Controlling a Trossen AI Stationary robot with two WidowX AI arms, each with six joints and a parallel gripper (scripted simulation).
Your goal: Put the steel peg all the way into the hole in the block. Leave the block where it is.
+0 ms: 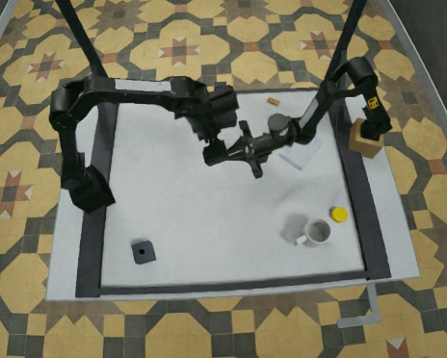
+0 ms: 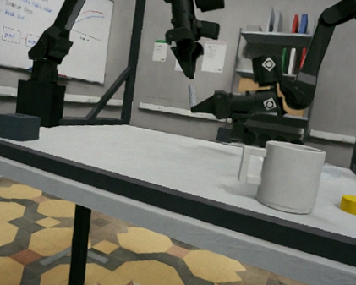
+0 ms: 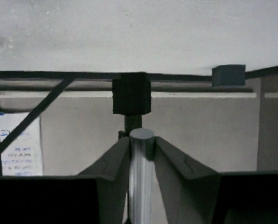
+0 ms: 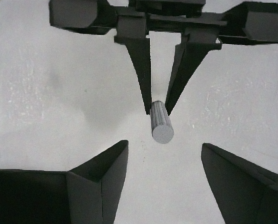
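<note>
My right hand is 80 mm above the steel peg and 20 mm to the right of it. Round my right hand: dark block 280 mm to the right, 230 mm ahead, 180 mm below; then white mug 290 mm ahead, 250 mm to the left, 180 mm below; then plate 310 mm to the left, 210 mm below, 30 mm behind.
The steel peg is 40 mm to the right of my left hand and 20 mm above it. Round my left hand: yellow disc 300 mm to the left, 240 mm ahead, 110 mm below; white mug 290 mm ahead, 190 mm to the left, 80 mm below; plate 250 mm to the left, 110 mm below, 30 mm behind.
</note>
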